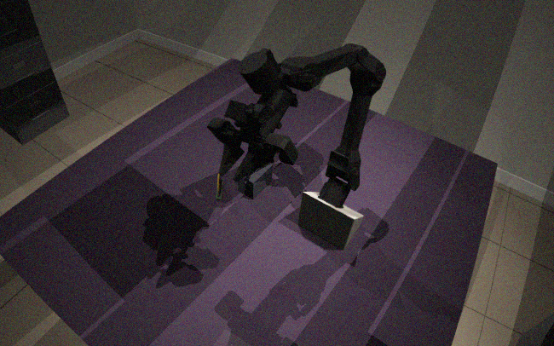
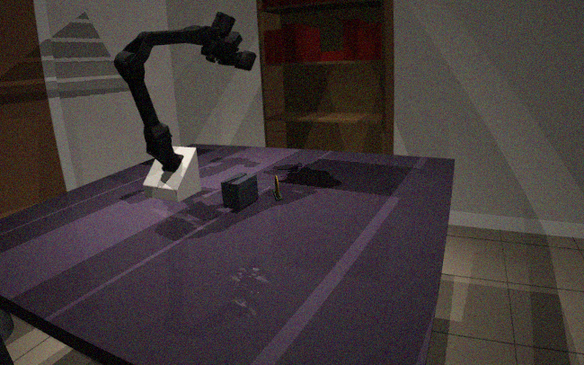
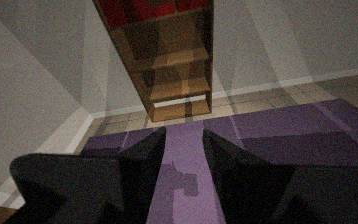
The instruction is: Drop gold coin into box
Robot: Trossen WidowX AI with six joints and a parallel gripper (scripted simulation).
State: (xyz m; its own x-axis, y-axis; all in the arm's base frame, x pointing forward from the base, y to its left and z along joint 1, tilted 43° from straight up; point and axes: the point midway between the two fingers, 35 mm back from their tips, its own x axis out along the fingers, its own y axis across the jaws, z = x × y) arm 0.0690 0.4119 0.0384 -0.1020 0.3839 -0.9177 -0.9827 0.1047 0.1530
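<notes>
My gripper tip is 36 cm above the gold coin, 25 cm short of it and 21 cm to the left of it.
</notes>
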